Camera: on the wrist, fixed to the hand. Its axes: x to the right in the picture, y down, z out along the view.
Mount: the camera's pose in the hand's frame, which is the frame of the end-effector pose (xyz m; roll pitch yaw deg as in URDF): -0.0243 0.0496 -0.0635 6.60 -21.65 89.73
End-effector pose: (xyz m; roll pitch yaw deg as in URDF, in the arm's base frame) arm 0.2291 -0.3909 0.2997 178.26 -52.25 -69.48
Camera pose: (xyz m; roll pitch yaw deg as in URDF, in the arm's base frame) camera 0.1613 -0.3456 0.3203 -119.52 11.83 -143.35
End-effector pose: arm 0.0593 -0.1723 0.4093 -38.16 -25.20 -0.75
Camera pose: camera 0.0716 -0.1727 0.3260 -19.70 14.79 81.82
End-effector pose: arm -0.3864 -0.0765 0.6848 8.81 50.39 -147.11
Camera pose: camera -0.3058 -0.0943 0.6684 61.05 -18.65 -81.64
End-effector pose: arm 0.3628 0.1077 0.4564 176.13 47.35 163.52
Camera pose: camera 0.3444 0.1603 0.5195 137.79 12.13 60.42
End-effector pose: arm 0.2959 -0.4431 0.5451 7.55 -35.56 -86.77
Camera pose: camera 0.3541 -0.4529 0.4851 -32.73 -23.54 21.02
